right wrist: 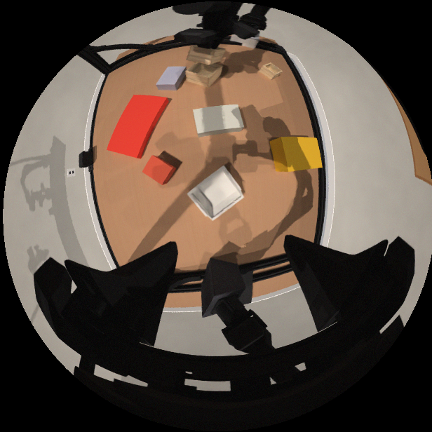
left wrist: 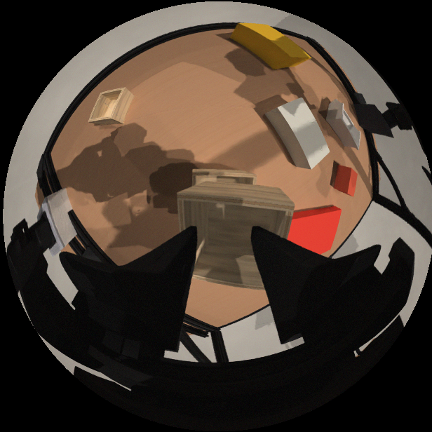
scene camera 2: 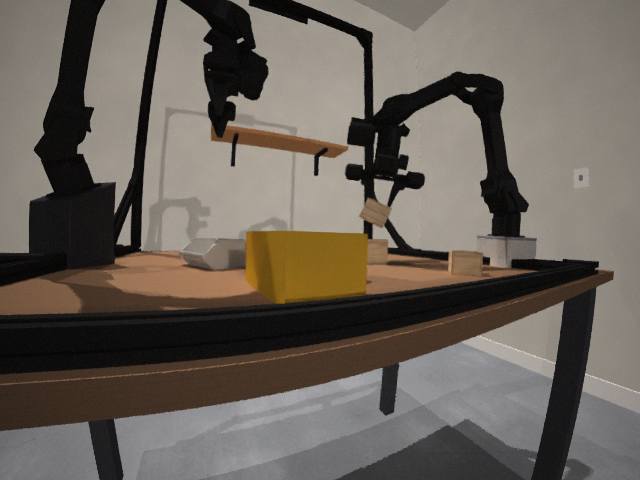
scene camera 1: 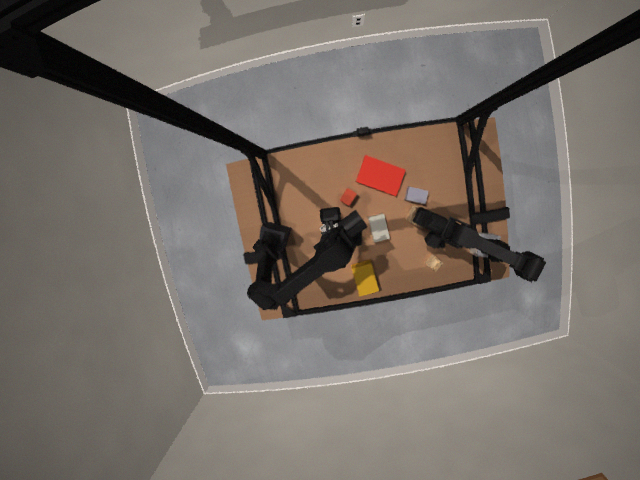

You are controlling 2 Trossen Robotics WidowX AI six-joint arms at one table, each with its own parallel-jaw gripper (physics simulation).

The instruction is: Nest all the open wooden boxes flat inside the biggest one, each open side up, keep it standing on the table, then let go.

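Where they show: left gripper, fingertip midpoint: (scene camera 2: 379, 211); right gripper, fingertip midpoint: (scene camera 2: 219, 127); left arm's base, link origin: (scene camera 2: 505, 236); right arm's base, link origin: (scene camera 2: 74, 190) (scene camera 1: 271, 239).
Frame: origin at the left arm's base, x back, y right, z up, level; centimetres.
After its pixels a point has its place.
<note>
My left gripper (scene camera 2: 381, 197) hangs above the far right part of the table, with its fingers spread inside a small open wooden box (scene camera 2: 375, 211) @[x -33.7, y 6.0, z 4.9 cm]. The box is tilted and clear of the table, and it fills the left wrist view (left wrist: 235, 225). A second wooden box (scene camera 2: 377, 250) @[x -33.2, y 5.3, z -4.1 cm] stands on the table right below it (left wrist: 222, 176). A third, smaller open wooden box (scene camera 2: 465, 262) @[x -24.2, y -12.7, z -4.9 cm] stands apart near the front right (scene camera 1: 433, 262) @[x -22.1, y -10.8, z -6.8 cm]. My right gripper (scene camera 2: 220, 119) @[x -68.2, y 1.1, z 20.1 cm] is open and empty, high above the left middle of the table (right wrist: 229, 245).
A yellow block (scene camera 2: 306, 264) @[x -52.7, y -26.7, z -3.5 cm] stands at the front edge. Two white boxes (right wrist: 218, 118) (right wrist: 215, 195) lie mid-table. A flat red slab (scene camera 1: 380, 175) @[x -51.1, y 24.5, z -4.6 cm], a small red cube (scene camera 1: 349, 196) @[x -63.3, y 14.6, z -2.7 cm] and a lavender block (scene camera 1: 417, 195) @[x -34.7, y 17.9, z -3.6 cm] lie farther back. A wooden shelf (scene camera 2: 277, 141) hangs on the wall.
</note>
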